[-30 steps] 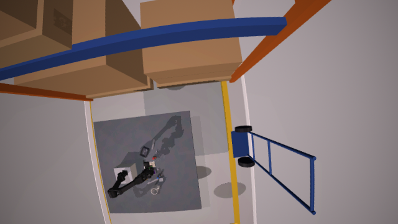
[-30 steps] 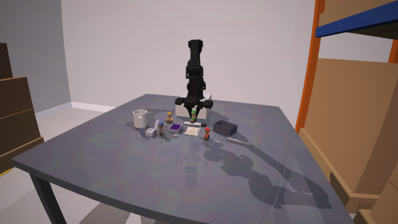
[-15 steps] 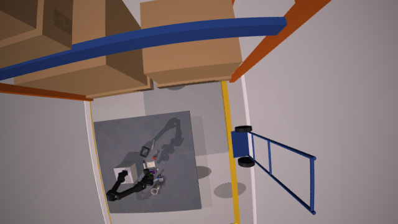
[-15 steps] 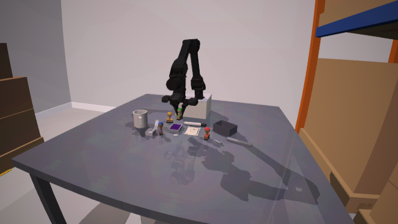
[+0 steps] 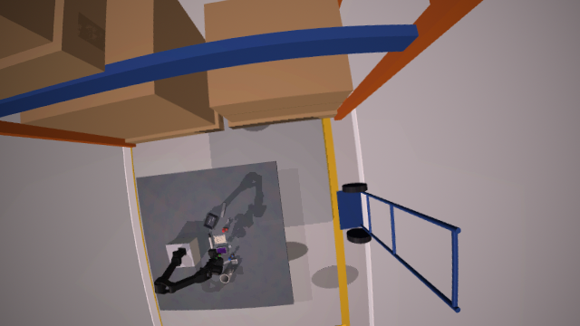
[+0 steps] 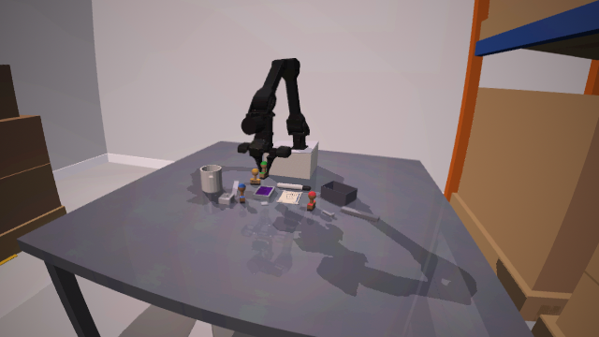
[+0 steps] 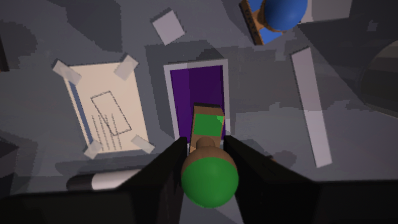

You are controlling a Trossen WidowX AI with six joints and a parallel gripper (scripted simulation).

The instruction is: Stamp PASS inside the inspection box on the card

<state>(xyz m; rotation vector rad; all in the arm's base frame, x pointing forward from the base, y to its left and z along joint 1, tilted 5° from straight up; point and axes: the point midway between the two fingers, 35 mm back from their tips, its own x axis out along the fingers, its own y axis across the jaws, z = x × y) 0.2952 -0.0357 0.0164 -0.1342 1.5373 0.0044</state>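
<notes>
The purple ink pad is 80 mm below my gripper tip. Round my gripper tip: blue-knobbed stamp 80 mm ahead, 50 mm to the right, 70 mm below; then orange-knobbed stamp 80 mm behind, 80 mm to the right, 70 mm below; then green-knobbed stamp right at my gripper tip.
</notes>
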